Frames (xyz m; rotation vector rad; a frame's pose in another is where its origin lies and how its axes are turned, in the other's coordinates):
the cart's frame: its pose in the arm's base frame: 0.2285 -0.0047 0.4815 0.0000 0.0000 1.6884
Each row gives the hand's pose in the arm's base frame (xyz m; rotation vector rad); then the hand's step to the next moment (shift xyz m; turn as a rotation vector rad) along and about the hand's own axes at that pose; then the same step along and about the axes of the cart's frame.
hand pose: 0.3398 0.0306 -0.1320 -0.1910 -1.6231 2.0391
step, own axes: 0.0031 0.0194 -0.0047 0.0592 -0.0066 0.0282
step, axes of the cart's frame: 0.0035 0.0063 -0.0189 0.0119 0.0593 0.0261
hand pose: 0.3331 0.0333 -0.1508 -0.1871 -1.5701 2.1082
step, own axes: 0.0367 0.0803 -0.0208 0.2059 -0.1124 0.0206
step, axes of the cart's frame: 0.0238 0.0458 -0.0746 0.1191 0.1386 0.1486
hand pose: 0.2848 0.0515 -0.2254 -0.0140 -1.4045 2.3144
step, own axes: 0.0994 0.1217 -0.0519 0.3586 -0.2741 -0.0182
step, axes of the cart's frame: 0.0462 0.1169 -0.1076 0.2787 0.1926 0.2988
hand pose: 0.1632 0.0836 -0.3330 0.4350 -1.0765 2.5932
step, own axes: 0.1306 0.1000 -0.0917 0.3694 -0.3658 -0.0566
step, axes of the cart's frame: 0.0392 0.1685 -0.0745 0.3671 0.1629 0.3350
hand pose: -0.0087 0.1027 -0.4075 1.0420 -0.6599 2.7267
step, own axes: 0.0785 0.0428 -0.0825 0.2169 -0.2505 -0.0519
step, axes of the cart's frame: 0.0118 0.1198 -0.0174 0.2557 0.0918 0.1967
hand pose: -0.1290 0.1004 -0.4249 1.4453 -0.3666 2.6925
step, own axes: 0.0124 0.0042 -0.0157 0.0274 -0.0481 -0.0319
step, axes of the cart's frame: 0.0014 0.0204 0.0012 0.0562 0.0267 0.0143
